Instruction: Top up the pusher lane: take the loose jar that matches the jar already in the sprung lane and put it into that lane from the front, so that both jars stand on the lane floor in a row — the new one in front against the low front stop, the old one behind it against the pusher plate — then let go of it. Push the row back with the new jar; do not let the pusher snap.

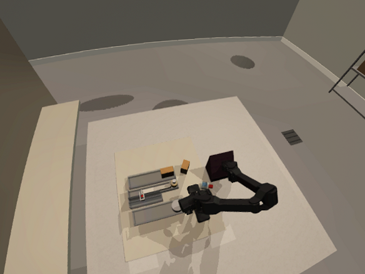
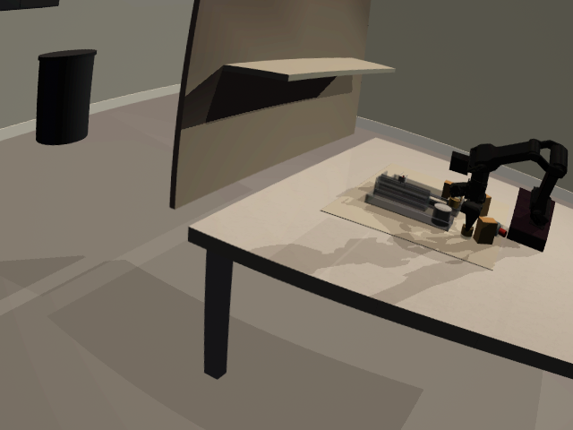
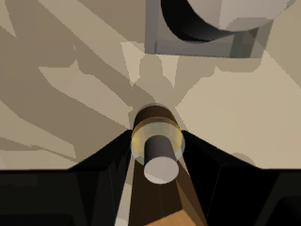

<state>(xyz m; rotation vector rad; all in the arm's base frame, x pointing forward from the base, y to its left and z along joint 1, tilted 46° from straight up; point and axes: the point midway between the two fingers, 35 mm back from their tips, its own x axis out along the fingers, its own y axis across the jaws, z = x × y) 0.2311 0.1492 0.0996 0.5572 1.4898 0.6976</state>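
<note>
My gripper tip is now 24 cm short of the grey lane rack, 12 cm to the left of it and 1 cm above it. The rest, counted from my gripper tip: red mark (28 cm ahead, 10 cm to the right, 4 cm above).
</note>
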